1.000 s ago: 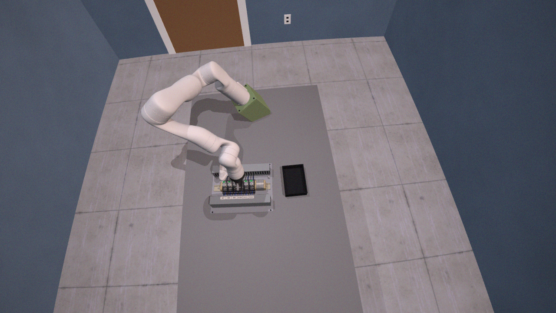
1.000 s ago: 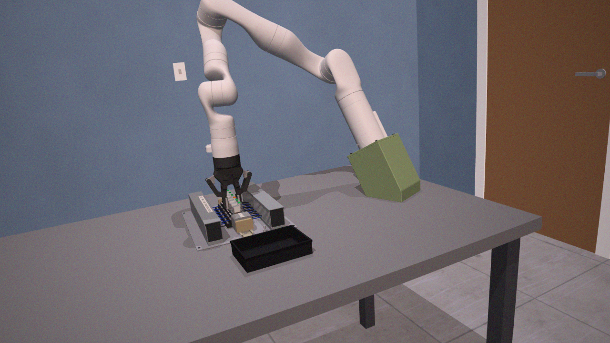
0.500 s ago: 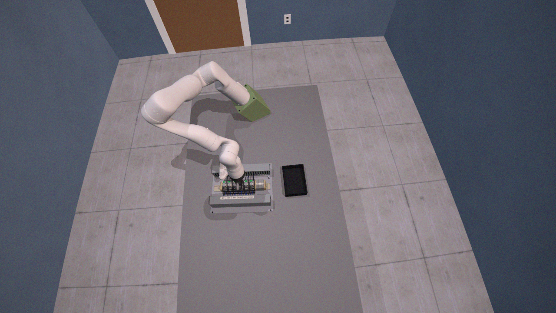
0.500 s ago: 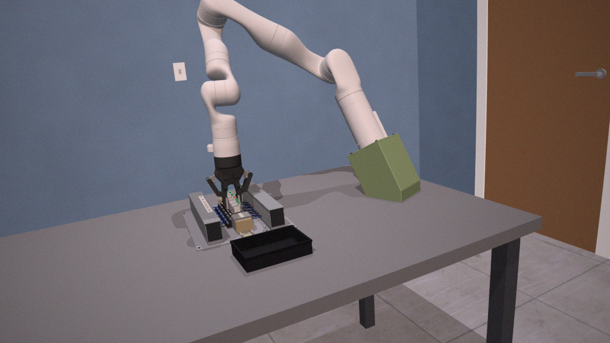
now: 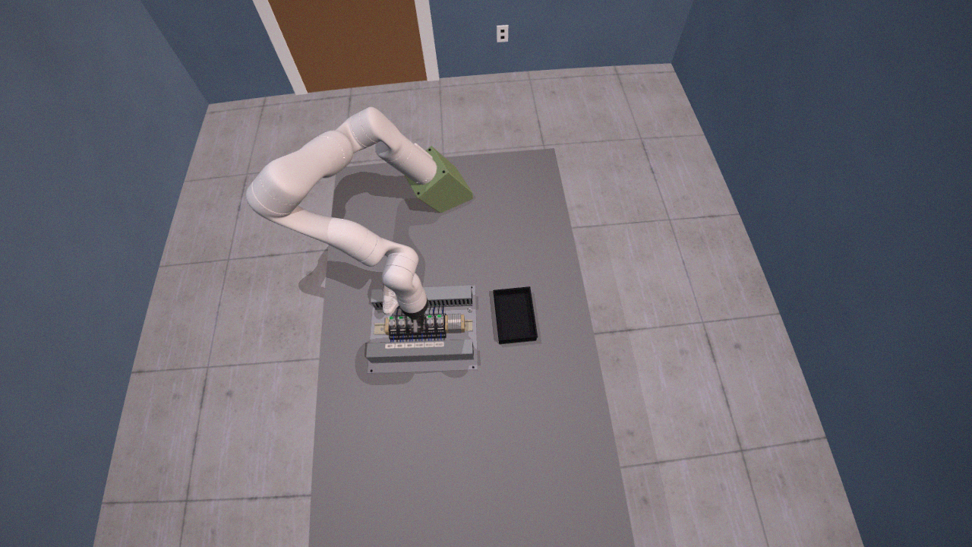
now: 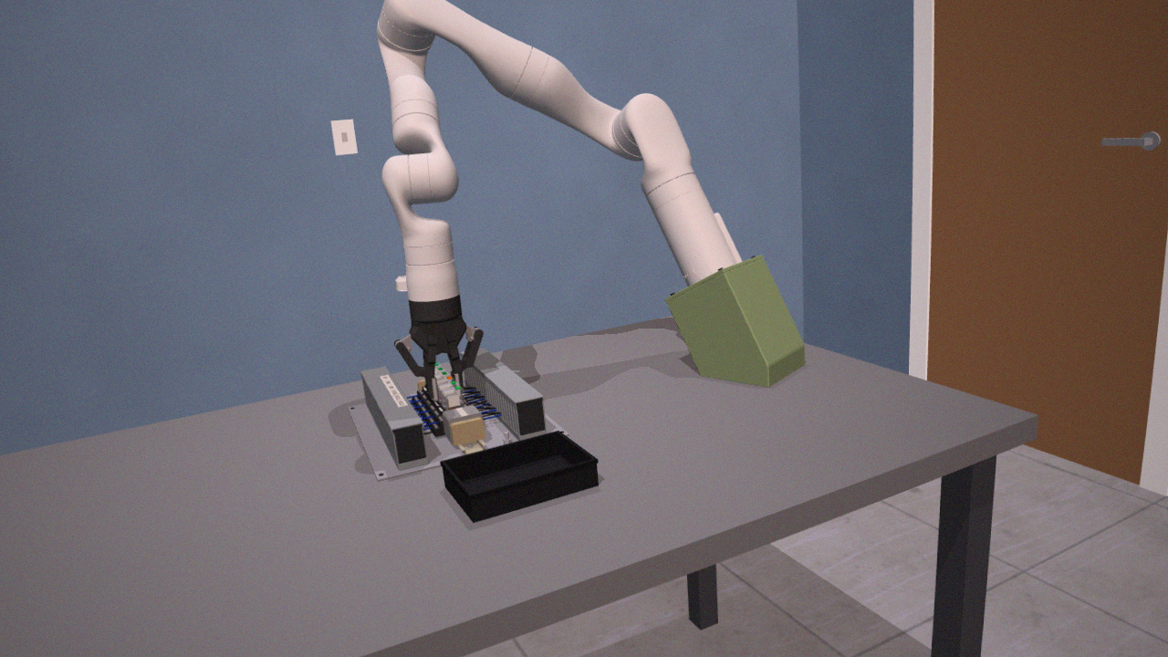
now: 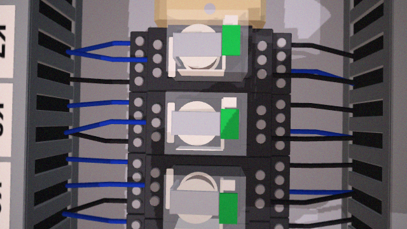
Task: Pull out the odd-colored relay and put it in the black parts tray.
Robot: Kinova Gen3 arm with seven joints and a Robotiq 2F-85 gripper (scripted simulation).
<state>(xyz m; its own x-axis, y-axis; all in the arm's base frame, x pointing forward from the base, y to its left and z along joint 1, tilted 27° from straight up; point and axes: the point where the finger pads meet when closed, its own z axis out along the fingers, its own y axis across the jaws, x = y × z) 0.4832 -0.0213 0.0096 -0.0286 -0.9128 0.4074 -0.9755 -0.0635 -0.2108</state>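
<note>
The relay lies 1 cm below my hand. Also, from my hand: black parts tray 1 cm behind, 28 cm to the left, 4 cm below; then relay panel 2 cm below.
</note>
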